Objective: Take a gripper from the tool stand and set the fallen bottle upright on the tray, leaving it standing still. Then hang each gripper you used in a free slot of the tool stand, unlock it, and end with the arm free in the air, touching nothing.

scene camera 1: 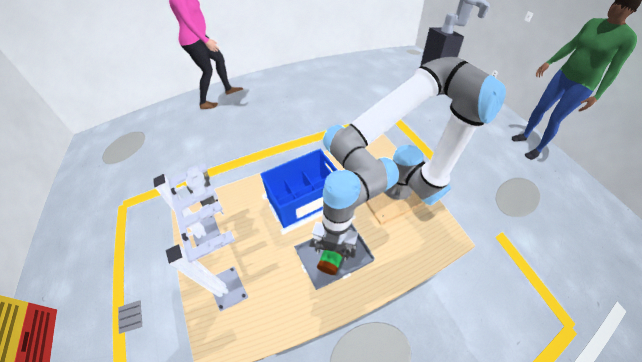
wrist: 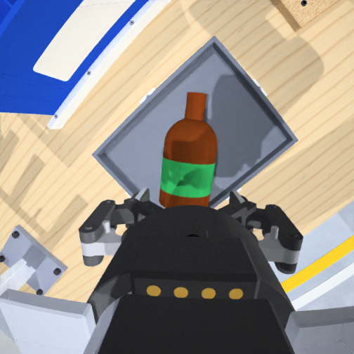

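What I can see here is an adaptive gripper [wrist: 191, 251].
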